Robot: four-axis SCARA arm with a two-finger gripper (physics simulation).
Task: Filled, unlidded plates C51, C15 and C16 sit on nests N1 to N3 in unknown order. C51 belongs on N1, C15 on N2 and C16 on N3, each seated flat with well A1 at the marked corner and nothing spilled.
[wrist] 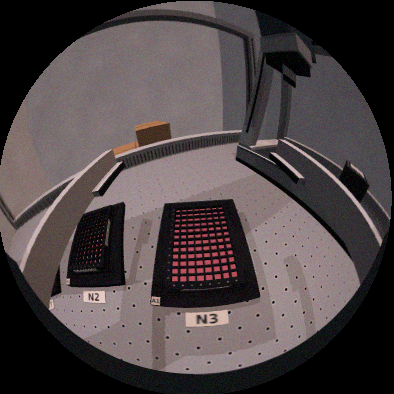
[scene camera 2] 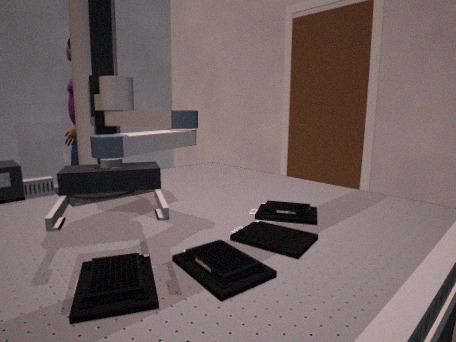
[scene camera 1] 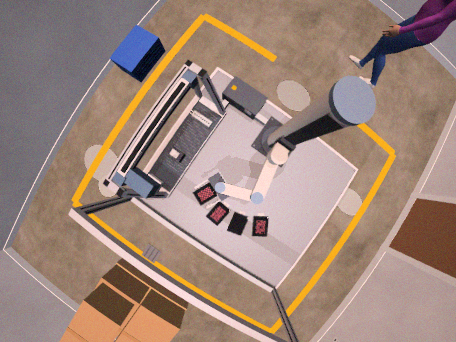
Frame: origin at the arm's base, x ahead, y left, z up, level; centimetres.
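Where they show: gripper, fingertip midpoint: (wrist: 196,145) (scene camera 2: 110,219) (scene camera 1: 200,197); arm's base at its link origin: (scene camera 2: 103,193).
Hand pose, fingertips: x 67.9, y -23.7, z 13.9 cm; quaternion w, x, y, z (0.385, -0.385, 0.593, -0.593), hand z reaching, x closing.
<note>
Things, the pixels of their top centre, and the offset from my fingertips.
- Plate C16 at its top centre: (wrist: 201,236) (scene camera 2: 115,272) (scene camera 1: 205,194) dz -10.0, dx -2.2, dy +1.0 cm
- nest N3 at its top centre: (wrist: 201,240) (scene camera 2: 115,276) (scene camera 1: 205,193) dz -10.8, dx -2.3, dy +1.0 cm
- second filled plate at its top centre: (wrist: 87,234) (scene camera 2: 222,256) (scene camera 1: 218,214) dz -10.0, dx +5.1, dy +17.9 cm
- N2 at its top centre: (scene camera 2: 222,260) (wrist: 90,237) (scene camera 1: 218,213) dz -11.0, dx +5.1, dy +17.9 cm
- Nest N1 at its top centre: (scene camera 2: 274,233) (scene camera 1: 237,224) dz -11.0, dx +3.4, dy +35.5 cm
- third filled plate at its top centre: (scene camera 2: 287,206) (scene camera 1: 260,227) dz -10.0, dx -5.0, dy +51.6 cm
My gripper (scene camera 1: 217,181) (scene camera 2: 108,220) (wrist: 196,145) is open and empty, raised above the table behind N3. Plate C16 (scene camera 1: 205,193) (scene camera 2: 115,275) (wrist: 204,245), with red wells, sits flat on nest N3 (scene camera 2: 115,311) (wrist: 210,299); the A1 mark is at the nest's near left corner in the wrist view. A second filled plate (scene camera 1: 218,213) (scene camera 2: 220,260) (wrist: 90,240) sits flat on N2 (wrist: 119,272); its name is unreadable. Nest N1 (scene camera 1: 237,223) (scene camera 2: 275,239) is bare. A third filled plate (scene camera 1: 260,226) (scene camera 2: 286,206) sits on the fourth nest, name and nest label unreadable.
A framed machine with a dark ribbed deck (scene camera 1: 187,140) stands along the table's left side in scene camera 1. A dark grey box (scene camera 1: 245,97) (scene camera 2: 10,181) is near the arm's base. A person (scene camera 1: 432,25) (scene camera 2: 71,100) stands beyond the table. Cardboard boxes (scene camera 1: 155,312) (wrist: 153,134) are outside the cell.
</note>
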